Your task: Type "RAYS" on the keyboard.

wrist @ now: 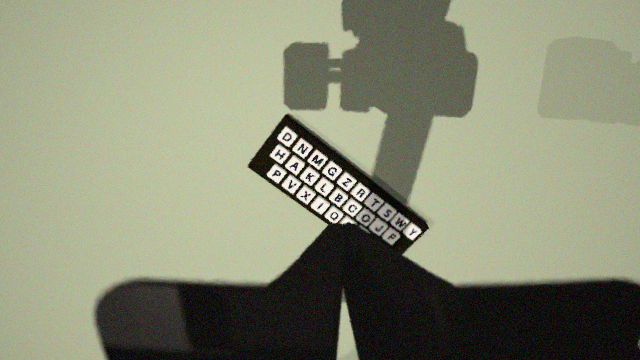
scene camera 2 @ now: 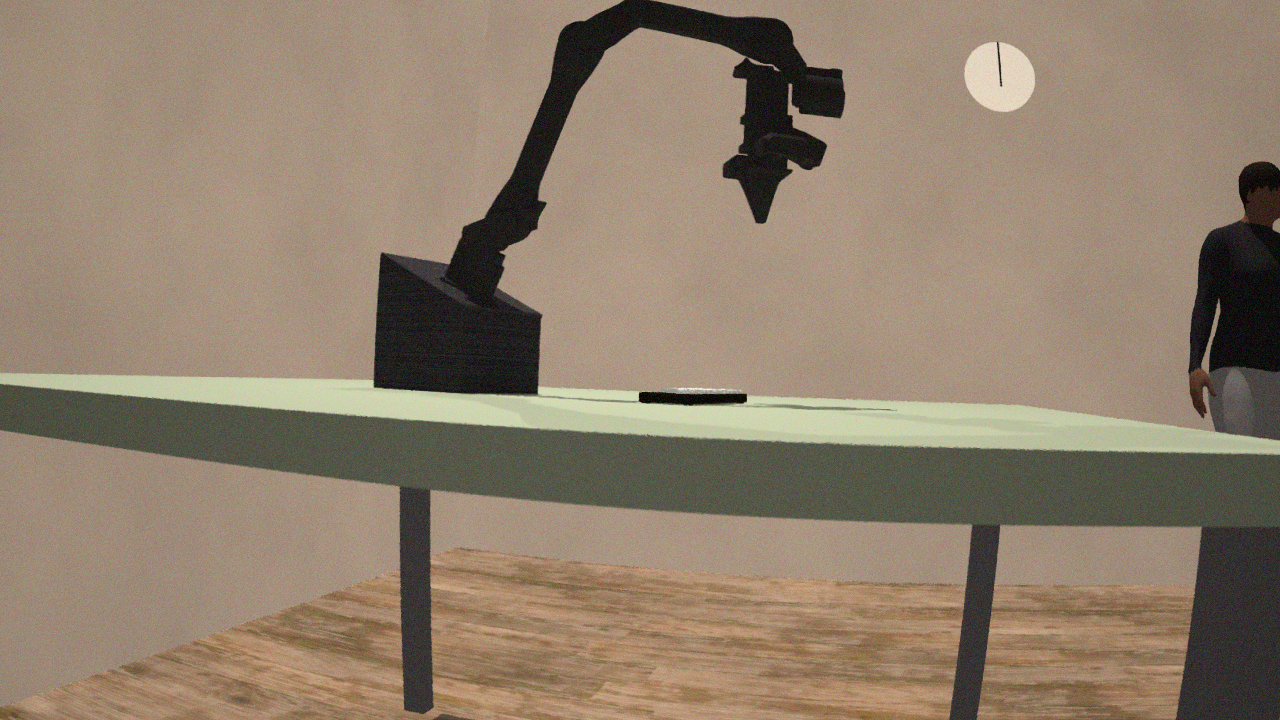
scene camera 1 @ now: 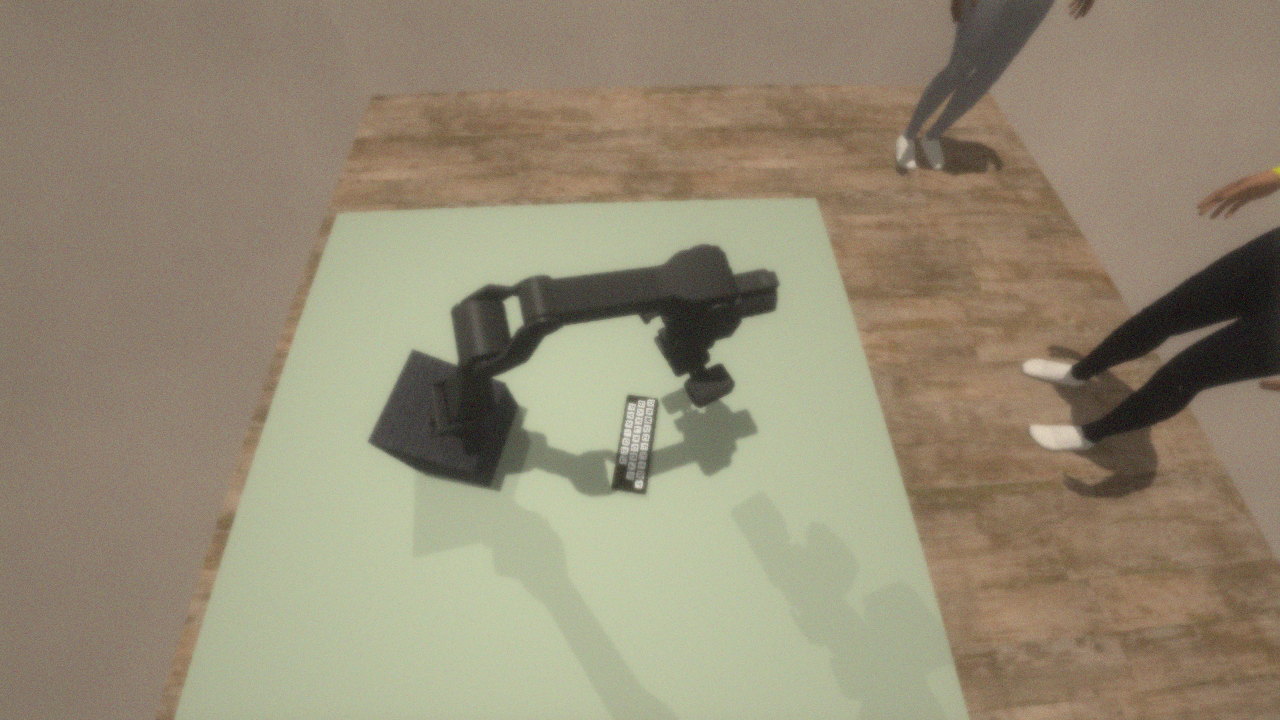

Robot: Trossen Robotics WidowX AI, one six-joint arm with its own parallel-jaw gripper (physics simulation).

Labels:
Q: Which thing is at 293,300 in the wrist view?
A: My gripper.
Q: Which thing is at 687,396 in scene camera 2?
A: A black keyboard.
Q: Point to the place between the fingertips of my gripper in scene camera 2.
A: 760,223

